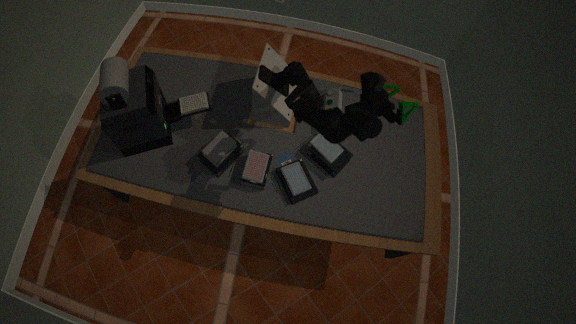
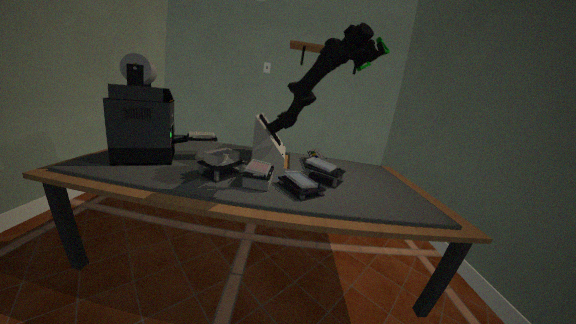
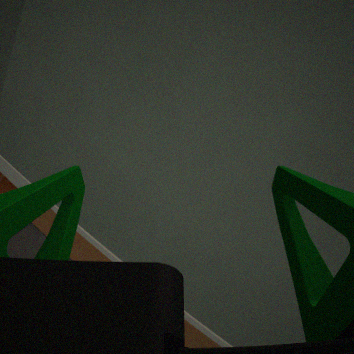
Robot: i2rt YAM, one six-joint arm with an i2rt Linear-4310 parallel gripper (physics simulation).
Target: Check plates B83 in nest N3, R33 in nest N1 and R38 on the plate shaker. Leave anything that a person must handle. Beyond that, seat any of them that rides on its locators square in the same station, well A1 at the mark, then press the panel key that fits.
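Note:
My gripper (image 1: 406, 97) (image 2: 377, 57) (image 3: 177, 176) is open and empty, with its green fingers wide apart, high above the right back of the table. Four plates stand on separate dark stations: a grey, clear-looking plate (image 1: 220, 148) (image 2: 219, 157) at the left, a pink-welled plate (image 1: 257, 166) (image 2: 259, 168), a pale blue plate (image 1: 297, 178) (image 2: 300, 179) nearest the front, and another pale plate (image 1: 327, 148) (image 2: 322, 164) at the right. Their names, nest numbers, A1 marks and exact seating cannot be read. A panel (image 1: 332, 102) with a green key is partly hidden behind the arm.
A tall dark machine (image 1: 132, 112) (image 2: 140, 125) with a roll on top stands at the left; its arm holds out a white well plate (image 1: 194, 103) (image 2: 202, 135). The arm's white slanted mount (image 1: 272, 107) (image 2: 263, 140) stands mid-back. A blue disc (image 1: 285, 157) lies behind the front pale plate.

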